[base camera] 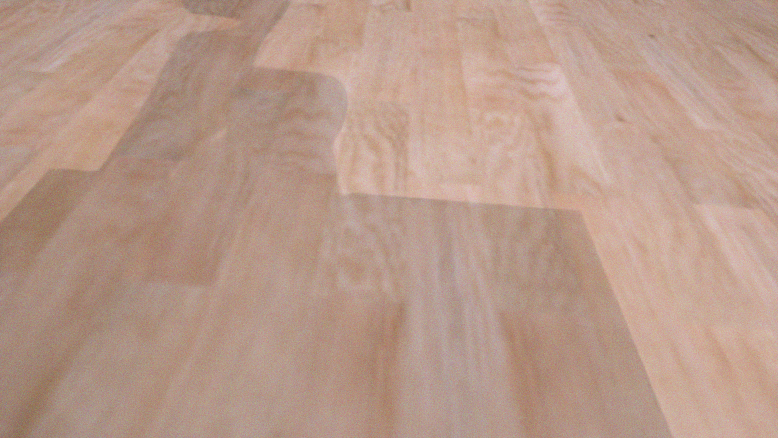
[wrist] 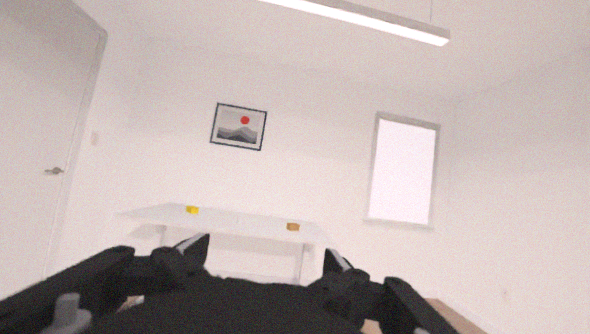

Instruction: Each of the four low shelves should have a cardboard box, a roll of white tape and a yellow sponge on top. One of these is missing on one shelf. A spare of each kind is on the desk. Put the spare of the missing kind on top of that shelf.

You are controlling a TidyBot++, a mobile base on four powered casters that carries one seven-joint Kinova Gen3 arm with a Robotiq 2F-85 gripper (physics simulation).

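Frame: origin at the arm's base, x ahead, y left, z up, level; centimetres.
Seen in the pictures: gripper, fingertip midpoint: (wrist: 266,254).
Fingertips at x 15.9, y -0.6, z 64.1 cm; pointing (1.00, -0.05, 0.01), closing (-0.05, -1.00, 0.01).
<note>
Offsets run from my fingertips to a thing's top centre. Level surfaces: height alone.
A white desk {dz -31.8 cm} (wrist: 260,228) stands across the room against the far wall in the wrist view. On its top, a yellow sponge {dy +63.1, dx +167.3, dz -27.3 cm} (wrist: 192,209) lies at the left and a small brown cardboard box {dy -23.7, dx +151.4, dz -26.8 cm} (wrist: 293,227) at the right. A faint pale spot between them may be the white tape roll, too small to tell. My gripper (wrist: 266,254) is open and empty, its fingers wide apart, well short of the desk. The low shelves do not show in these views.
A door (wrist: 40,130) is at the left, a framed picture (wrist: 238,127) hangs above the desk, and a window (wrist: 402,172) is right of it. A ceiling lamp (wrist: 370,21) hangs above. The base camera shows wooden floor {dz -103.8 cm} (base camera: 489,136) with shadows.
</note>
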